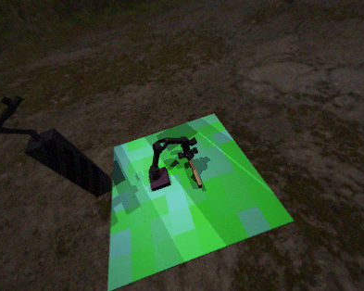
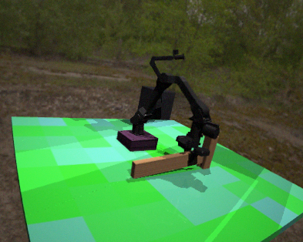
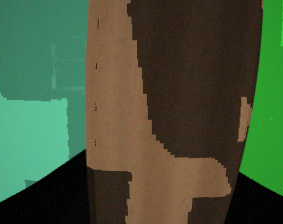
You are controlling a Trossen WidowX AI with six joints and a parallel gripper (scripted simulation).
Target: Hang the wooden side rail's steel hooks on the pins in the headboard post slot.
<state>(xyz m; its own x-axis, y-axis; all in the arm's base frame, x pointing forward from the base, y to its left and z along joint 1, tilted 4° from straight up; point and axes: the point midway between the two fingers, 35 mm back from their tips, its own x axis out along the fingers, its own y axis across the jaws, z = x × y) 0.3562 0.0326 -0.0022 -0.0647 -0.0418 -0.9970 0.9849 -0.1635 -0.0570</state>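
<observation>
Right now the wooden headboard post is 12 cm to the left of my gripper tip, 4 cm above it and 2 cm ahead of it.
</observation>
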